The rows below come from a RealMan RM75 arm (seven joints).
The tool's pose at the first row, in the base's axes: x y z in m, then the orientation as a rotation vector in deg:
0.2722 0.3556 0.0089 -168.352 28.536 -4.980
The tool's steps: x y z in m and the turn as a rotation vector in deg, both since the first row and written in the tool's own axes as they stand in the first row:
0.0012 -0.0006 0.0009 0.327 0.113 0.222
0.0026 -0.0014 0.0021 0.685 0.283 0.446
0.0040 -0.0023 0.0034 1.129 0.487 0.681
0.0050 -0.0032 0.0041 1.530 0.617 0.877
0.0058 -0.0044 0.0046 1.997 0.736 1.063
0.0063 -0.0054 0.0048 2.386 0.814 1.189
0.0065 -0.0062 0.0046 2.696 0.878 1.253
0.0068 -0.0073 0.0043 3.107 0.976 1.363
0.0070 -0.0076 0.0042 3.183 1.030 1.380
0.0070 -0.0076 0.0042 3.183 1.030 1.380
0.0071 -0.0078 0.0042 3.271 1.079 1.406
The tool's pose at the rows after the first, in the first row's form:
0.2736 0.3559 0.0081 -167.984 28.815 -5.193
0.2753 0.3564 0.0071 -167.589 29.099 -5.495
0.2770 0.3569 0.0061 -167.110 29.385 -5.863
0.2783 0.3575 0.0055 -166.676 29.610 -6.117
0.2795 0.3585 0.0053 -166.179 29.805 -6.369
0.2803 0.3592 0.0053 -165.771 29.922 -6.551
0.2807 0.3599 0.0056 -165.456 29.962 -6.702
0.2813 0.3608 0.0061 -165.032 30.053 -6.918
0.2816 0.3610 0.0062 -164.958 30.070 -7.010
0.2816 0.3610 0.0062 -164.958 30.070 -7.010
0.2818 0.3611 0.0063 -164.868 30.097 -7.096

